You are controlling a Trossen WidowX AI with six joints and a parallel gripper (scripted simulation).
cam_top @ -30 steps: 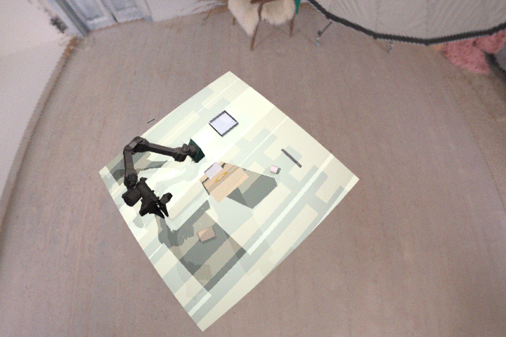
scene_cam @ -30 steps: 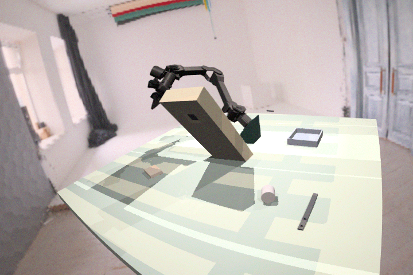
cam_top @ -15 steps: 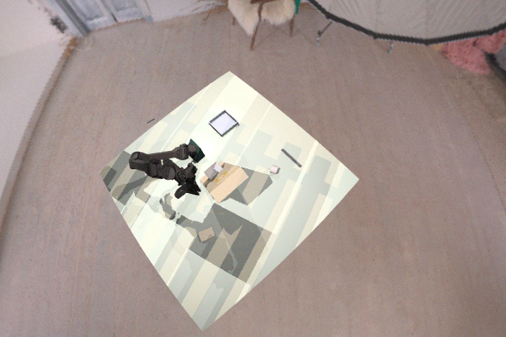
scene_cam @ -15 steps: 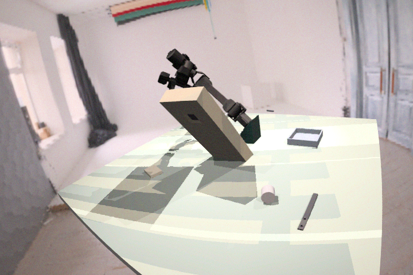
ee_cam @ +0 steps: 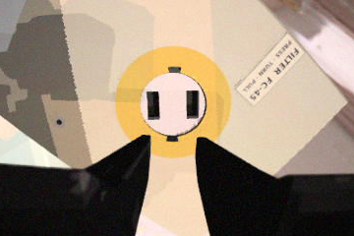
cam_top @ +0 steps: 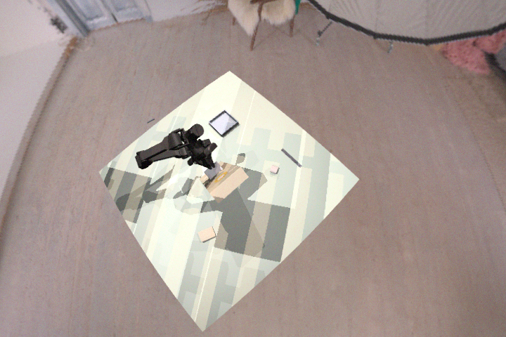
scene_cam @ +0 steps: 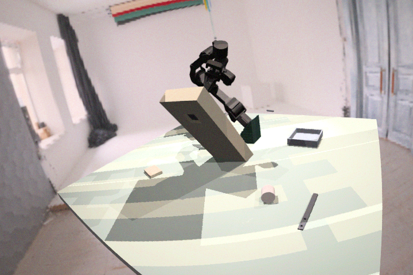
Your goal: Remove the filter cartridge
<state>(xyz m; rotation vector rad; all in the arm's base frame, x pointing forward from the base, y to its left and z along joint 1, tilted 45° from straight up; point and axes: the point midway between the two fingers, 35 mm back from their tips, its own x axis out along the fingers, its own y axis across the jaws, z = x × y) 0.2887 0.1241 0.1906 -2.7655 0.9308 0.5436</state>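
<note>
My gripper tip is now 6 cm short of the round filter cartridge, 4 cm above it and 1 cm to the left of it. Round my gripper tip: small tan block (31 cm below, 29 cm to the right, 11 cm ahead); then grey tray (34 cm to the left, 31 cm below, 31 cm behind).
</note>
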